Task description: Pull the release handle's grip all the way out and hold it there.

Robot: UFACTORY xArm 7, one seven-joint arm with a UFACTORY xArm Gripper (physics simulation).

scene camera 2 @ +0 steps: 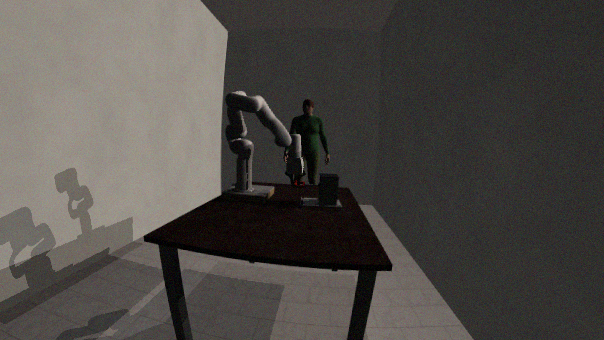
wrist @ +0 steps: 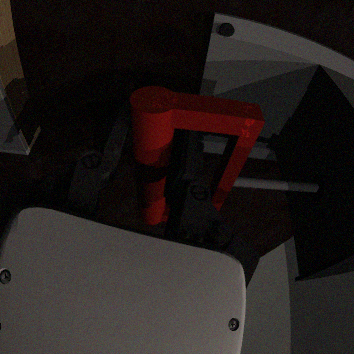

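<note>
The release handle's red grip (scene camera 2: 299, 183) (wrist: 152, 132) is a thick round bar joined to a rectangular red frame. In the wrist view a pale metal rod (wrist: 282, 185) runs between the frame's side and the dark upright box (scene camera 2: 329, 189) (wrist: 322, 175), with a stretch of rod showing outside the box. My gripper (scene camera 2: 296, 179) (wrist: 155, 126) is shut on the round bar, one dark finger on its outer side and the other inside the frame. The finger pads are partly hidden in shadow and by the grip. How far the rod's hidden part reaches inside the box does not show.
The box stands on a pale base plate (scene camera 2: 311, 202) (wrist: 260, 29) on the dark table (scene camera 2: 260, 230). The arm's base (scene camera 2: 255, 191) is at the table's left side. A person in green (scene camera 2: 311, 132) stands behind the table. A pale wall (scene camera 2: 150, 100) rises at left.
</note>
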